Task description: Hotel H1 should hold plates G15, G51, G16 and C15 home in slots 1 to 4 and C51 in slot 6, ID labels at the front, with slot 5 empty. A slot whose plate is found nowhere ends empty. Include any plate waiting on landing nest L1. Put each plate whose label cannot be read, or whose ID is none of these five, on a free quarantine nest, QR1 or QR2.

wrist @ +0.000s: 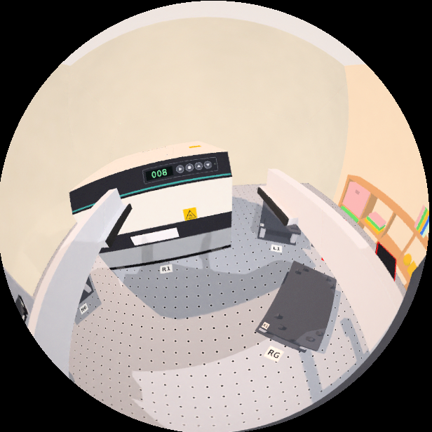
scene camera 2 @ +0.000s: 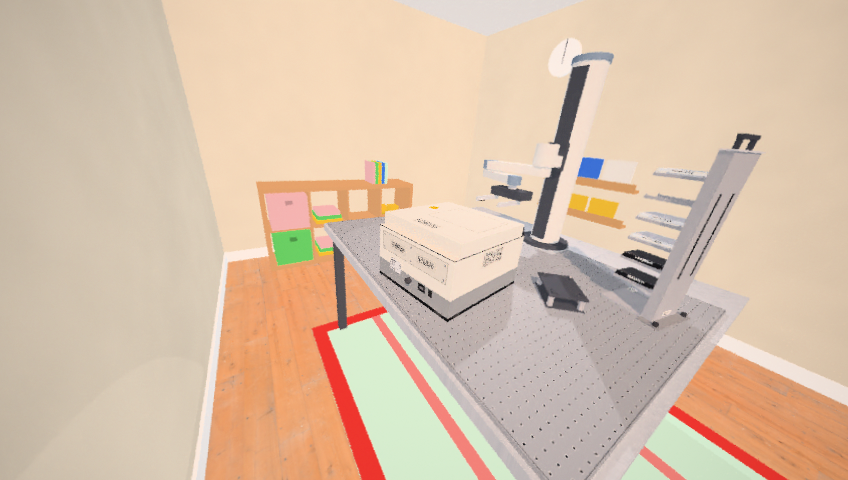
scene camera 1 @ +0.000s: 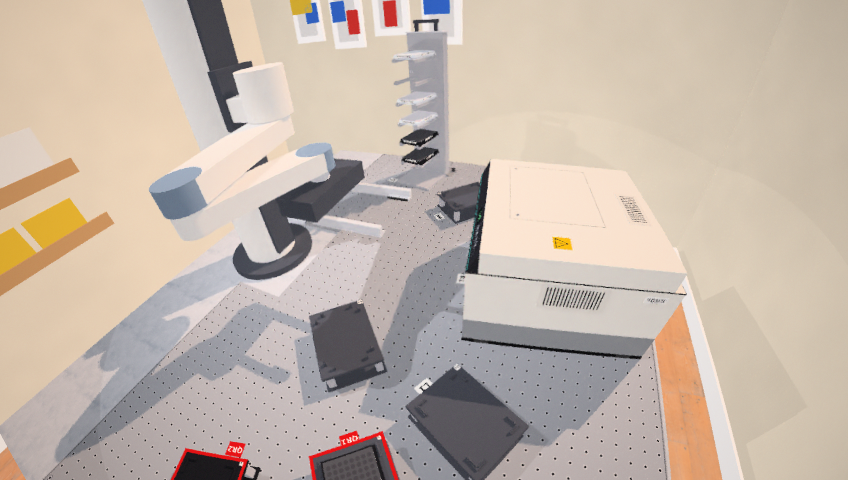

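Where they show: gripper, fingertip midpoint: (scene camera 2: 487,201) (scene camera 1: 397,211); arm's base, origin of the base link: (scene camera 2: 543,241) (scene camera 1: 273,251).
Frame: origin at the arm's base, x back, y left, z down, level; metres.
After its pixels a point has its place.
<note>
My gripper (scene camera 1: 395,212) @[x -0.478, y -0.040, z -0.261 m] (wrist: 191,186) is open and empty, above the table, facing the white device. Hotel H1 (scene camera 1: 439,107) @[x -0.341, y 0.592, z -0.281 m] (scene camera 2: 708,237) @[x -0.277, y 0.633, z -0.298 m] stands at the table's far end in scene camera 1. Its two lowest slots hold black plates (scene camera 1: 420,156) @[x -0.292, y 0.510, z -0.120 m] (scene camera 1: 419,137) @[x -0.291, y 0.514, z -0.191 m]; the third and fourth hold pale plates (scene camera 1: 418,117) @[x -0.289, y 0.521, z -0.262 m] (scene camera 1: 416,99) @[x -0.300, y 0.488, z -0.333 m]. The fifth shelf (scene camera 1: 412,80) @[x -0.236, y 0.610, z -0.370 m] looks bare; a pale plate (scene camera 1: 414,56) @[x -0.310, y 0.470, z -0.471 m] lies in the top slot. Their IDs are unreadable here. Landing nest L1 (scene camera 1: 467,422) @[x -0.696, y -0.290, z -0.062 m] (wrist: 276,227) shows no plate. QR1 (scene camera 1: 318,465) @[x -0.509, y -0.439, z -0.066 m] bears a dark gridded plate. QR2 (scene camera 1: 185,460) @[x -0.299, y -0.539, z -0.062 m] is partly cut off; its contents are unclear.
The white device (scene camera 1: 565,220) @[x -0.781, y 0.034, z -0.257 m] (scene camera 2: 452,243) @[x -0.932, y 0.274, z -0.249 m] (wrist: 170,212), labelled R1 and showing 008, stands beside L1. Nest RG (scene camera 1: 348,344) @[x -0.438, y -0.226, z -0.063 m] (wrist: 302,305) lies nearer the arm base (scene camera 1: 271,261) @[x -0.053, y -0.055, z -0.021 m]. Nest N6 (scene camera 1: 459,202) @[x -0.491, y 0.335, z -0.063 m] (scene camera 2: 560,288) @[x -0.530, y 0.401, z -0.063 m] lies between the device and the hotel.
</note>
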